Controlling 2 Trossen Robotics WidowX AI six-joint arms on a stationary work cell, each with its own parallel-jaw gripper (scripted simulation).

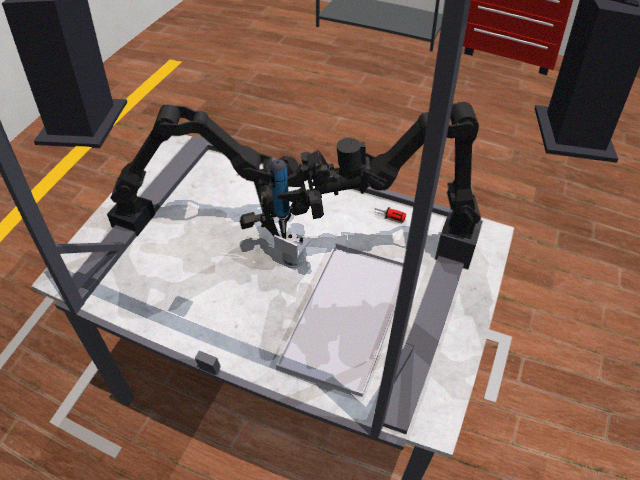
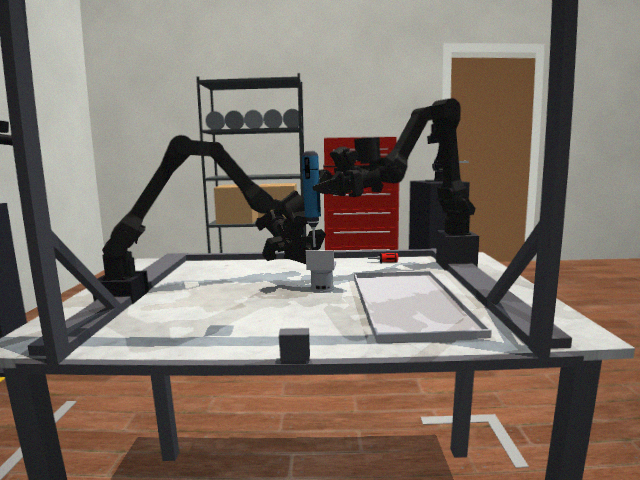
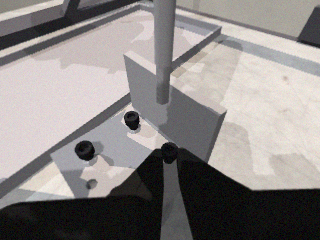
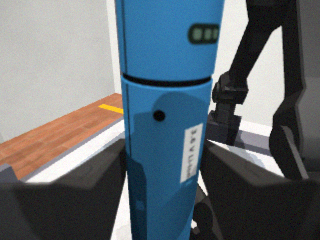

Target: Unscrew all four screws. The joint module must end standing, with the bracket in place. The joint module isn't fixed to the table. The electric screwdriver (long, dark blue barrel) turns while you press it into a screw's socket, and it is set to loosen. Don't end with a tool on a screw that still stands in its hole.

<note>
In view: the left gripper (image 2: 313, 264), the right gripper (image 1: 276, 190), a blue electric screwdriver (image 2: 310, 163) and a shallow tray (image 1: 336, 337).
The blue electric screwdriver is seen too in image 1 (image 1: 278, 169) and in image 4 (image 4: 167, 61). The shallow tray shows as well in image 3 (image 3: 66, 85). The left gripper also shows in image 3 (image 3: 169, 155). Image 4 misses the shallow tray: it is out of frame.
</note>
